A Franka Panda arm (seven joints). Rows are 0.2 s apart.
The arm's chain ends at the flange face. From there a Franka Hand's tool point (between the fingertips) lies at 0.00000 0.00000 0.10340 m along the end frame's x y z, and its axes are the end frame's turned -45 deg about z.
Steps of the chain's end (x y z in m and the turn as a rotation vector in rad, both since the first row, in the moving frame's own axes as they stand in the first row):
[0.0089, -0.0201, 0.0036, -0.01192, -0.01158, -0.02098]
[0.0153, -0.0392, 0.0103, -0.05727, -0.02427, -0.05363]
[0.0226, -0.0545, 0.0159, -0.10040, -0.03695, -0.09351]
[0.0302, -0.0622, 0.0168, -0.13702, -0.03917, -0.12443]
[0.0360, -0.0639, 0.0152, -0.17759, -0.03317, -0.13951]
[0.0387, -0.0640, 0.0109, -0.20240, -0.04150, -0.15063]
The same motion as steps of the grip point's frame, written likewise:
[0.0188, -0.0079, 0.0036, -0.00024, -0.01662, -0.02098]
[0.0326, -0.0143, 0.0101, -0.02333, -0.05766, -0.05363]
[0.0447, -0.0175, 0.0153, -0.04487, -0.09712, -0.09351]
[0.0530, -0.0147, 0.0158, -0.06919, -0.12459, -0.12443]
[0.0561, -0.0082, 0.0135, -0.10212, -0.14903, -0.13951]
[0.0559, -0.0049, 0.0087, -0.11377, -0.17246, -0.15063]

